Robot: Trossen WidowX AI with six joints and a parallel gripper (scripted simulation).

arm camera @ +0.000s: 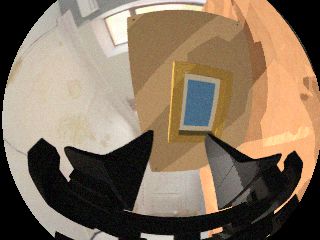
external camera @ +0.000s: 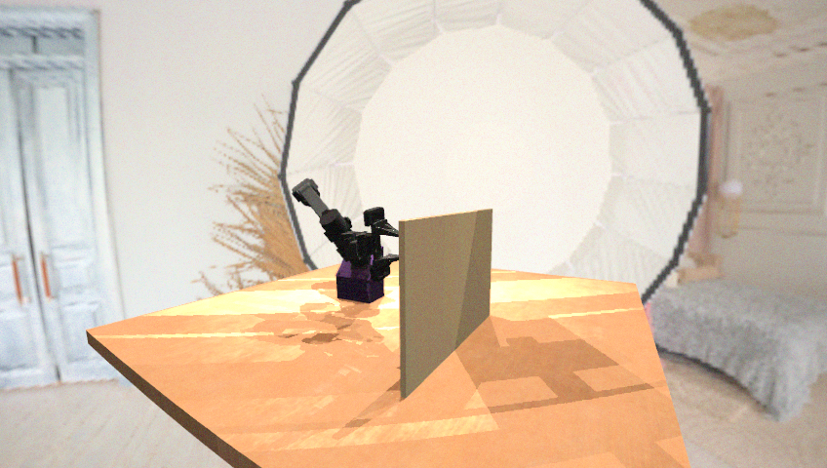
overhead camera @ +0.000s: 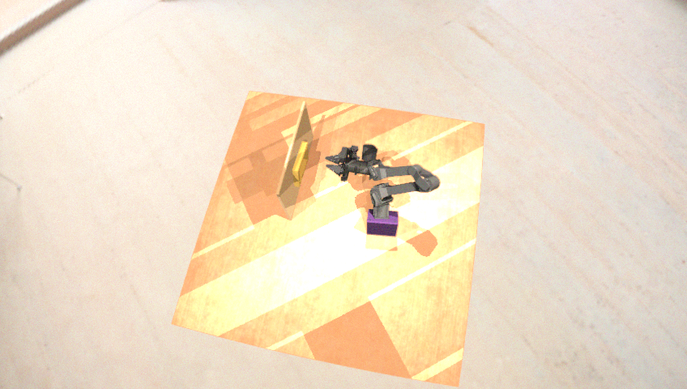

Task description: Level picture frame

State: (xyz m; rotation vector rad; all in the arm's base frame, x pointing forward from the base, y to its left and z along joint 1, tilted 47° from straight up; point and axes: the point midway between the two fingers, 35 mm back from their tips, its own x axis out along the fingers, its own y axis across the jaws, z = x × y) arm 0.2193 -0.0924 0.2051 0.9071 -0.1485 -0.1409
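Now: the picture frame 130 mm ahead of my gripper tip, 50 mm below it and 20 mm to the right of it. The rest, counted from my gripper tip: wall panel: 130 mm ahead, 70 mm below, 30 mm to the right.
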